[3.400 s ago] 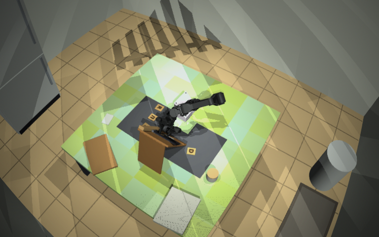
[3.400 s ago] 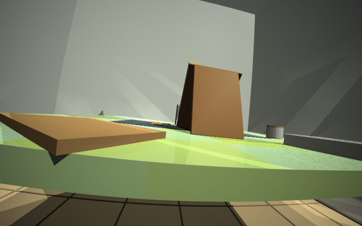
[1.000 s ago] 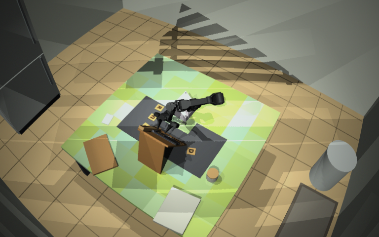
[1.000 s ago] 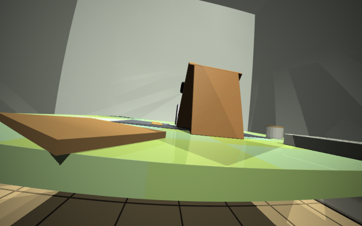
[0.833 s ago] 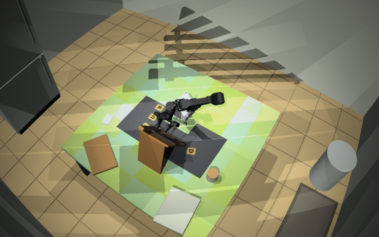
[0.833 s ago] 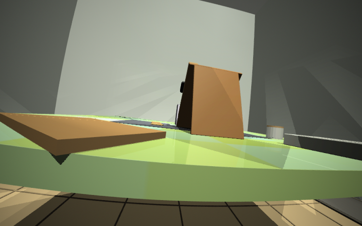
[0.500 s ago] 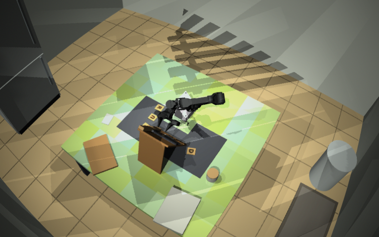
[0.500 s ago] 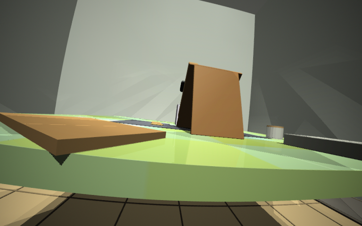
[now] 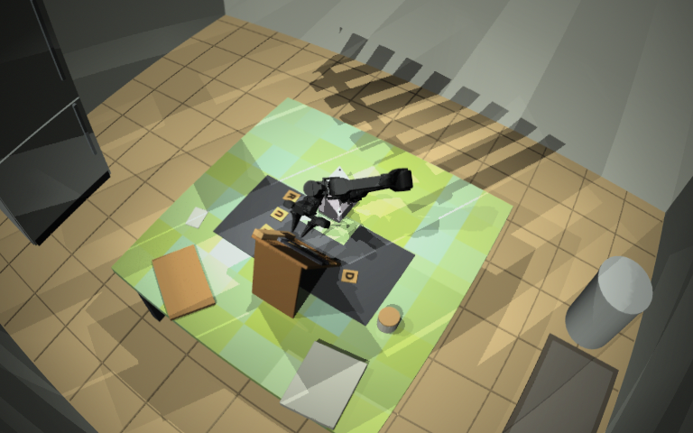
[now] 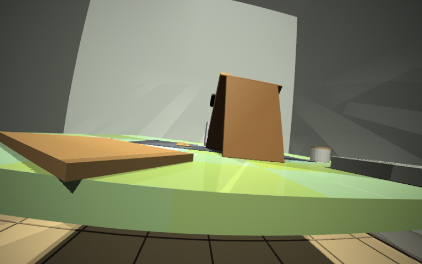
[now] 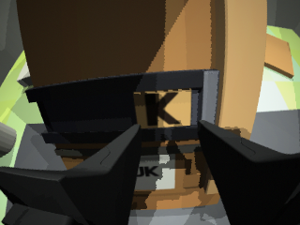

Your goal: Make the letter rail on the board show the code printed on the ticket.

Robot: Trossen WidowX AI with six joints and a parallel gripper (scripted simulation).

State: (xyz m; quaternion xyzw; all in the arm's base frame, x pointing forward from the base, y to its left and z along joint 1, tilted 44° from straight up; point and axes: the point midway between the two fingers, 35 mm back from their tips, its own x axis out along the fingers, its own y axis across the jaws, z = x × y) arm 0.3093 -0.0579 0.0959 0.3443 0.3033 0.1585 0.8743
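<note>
The white ticket is 10 cm below my gripper tip, 3 cm to the left of it and 2 cm behind it. Round my gripper tip: dark mat: 18 cm below, 13 cm behind, 2 cm to the right; then flat wooden slab: 38 cm ahead, 31 cm to the right, 18 cm below; then card: 50 cm to the right, 18 cm below, 11 cm ahead.
</note>
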